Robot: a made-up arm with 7 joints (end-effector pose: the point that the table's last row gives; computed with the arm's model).
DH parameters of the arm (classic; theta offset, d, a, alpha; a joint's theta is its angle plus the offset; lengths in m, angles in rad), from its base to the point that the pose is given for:
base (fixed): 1.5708 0.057 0 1.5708
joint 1: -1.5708 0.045 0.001 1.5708
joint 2: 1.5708 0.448 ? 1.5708
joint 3: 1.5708 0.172 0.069 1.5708
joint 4: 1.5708 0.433 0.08 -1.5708
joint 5: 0 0.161 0.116 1.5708
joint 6: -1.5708 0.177 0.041 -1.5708
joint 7: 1.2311 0 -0.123 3.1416
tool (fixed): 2.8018 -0.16 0 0
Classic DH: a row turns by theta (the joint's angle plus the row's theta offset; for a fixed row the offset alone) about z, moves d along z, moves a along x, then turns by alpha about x.
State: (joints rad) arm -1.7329 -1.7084 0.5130 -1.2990 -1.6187 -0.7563 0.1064
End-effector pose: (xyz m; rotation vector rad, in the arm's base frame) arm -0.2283 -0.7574 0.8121 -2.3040 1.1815 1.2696
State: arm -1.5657 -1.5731 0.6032 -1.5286 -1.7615 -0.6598 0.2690
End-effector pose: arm -0.1555 -0.8597 0.6825 -2.0408 0.8850 1.4160
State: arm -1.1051 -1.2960 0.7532 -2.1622 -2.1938 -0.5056 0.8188
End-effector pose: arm -0.0799 -0.9518 0.2831 -1.1673 0.3566 1.3004
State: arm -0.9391 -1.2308 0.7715 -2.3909 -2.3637 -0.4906 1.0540
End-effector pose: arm -0.0718 -0.9316 0.1542 -0.8348 0.2805 1.1167
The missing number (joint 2, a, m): 0.259
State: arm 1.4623 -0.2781 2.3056 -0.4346 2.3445 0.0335 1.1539
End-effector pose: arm 0.1455 0.2420 -0.4125 -0.0572 -1.9634 -0.4880
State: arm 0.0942 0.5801 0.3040 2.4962 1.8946 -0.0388 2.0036
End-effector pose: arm 0.3993 -0.4713 0.1770 0.3668 0.6495 0.4037
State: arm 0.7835 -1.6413 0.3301 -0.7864 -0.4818 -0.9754 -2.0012
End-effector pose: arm -0.4002 -0.0690 -1.0787 0.2270 -1.1906 -2.6345
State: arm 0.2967 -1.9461 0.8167 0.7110 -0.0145 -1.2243 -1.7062
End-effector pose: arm -0.5928 -0.5466 -0.6999 0.9107 2.1967 1.1505
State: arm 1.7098 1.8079 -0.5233 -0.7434 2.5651 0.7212 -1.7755
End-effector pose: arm 0.3172 -0.4183 -0.1820 2.1390 -0.9442 0.1723
